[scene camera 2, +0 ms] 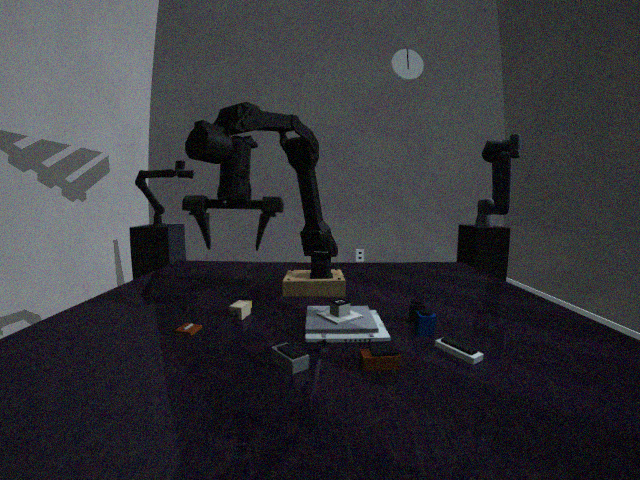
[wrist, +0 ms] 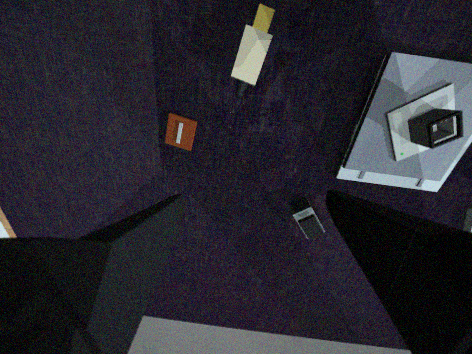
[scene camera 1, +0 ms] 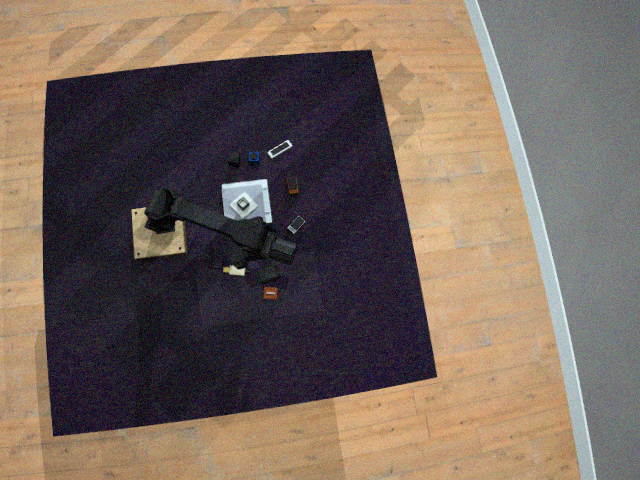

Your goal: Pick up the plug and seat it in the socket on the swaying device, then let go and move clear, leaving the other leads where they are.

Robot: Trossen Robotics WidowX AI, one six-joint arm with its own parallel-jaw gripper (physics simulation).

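A cream block with a yellow end (scene camera 1: 237,270) (scene camera 2: 240,310) (wrist: 251,56), apparently the plug, lies on the dark mat. The device (scene camera 1: 230,193) (scene camera 2: 361,323) (wrist: 372,130) is a stacked grey and white slab with a white diamond plate on top. The box-shaped socket (scene camera 1: 242,203) (scene camera 2: 339,308) (wrist: 435,131) stands on that plate, its opening facing up. My gripper (scene camera 2: 233,249) (wrist: 254,198) is wide open and empty, pointing down, high above the mat. In the wrist view the cream block is beyond the fingertips. The arm hides the fingertips in scene camera 1.
An orange square with a white bar (scene camera 1: 270,293) (scene camera 2: 188,328) (wrist: 181,132) lies near the cream block. A grey block (scene camera 1: 296,224) (scene camera 2: 292,358), an orange-brown block (scene camera 1: 293,184) (scene camera 2: 380,360), a white bar (scene camera 1: 279,148) (scene camera 2: 459,350), a blue block (scene camera 1: 253,156) (scene camera 2: 425,323) and a black block (scene camera 1: 234,159) surround the device.
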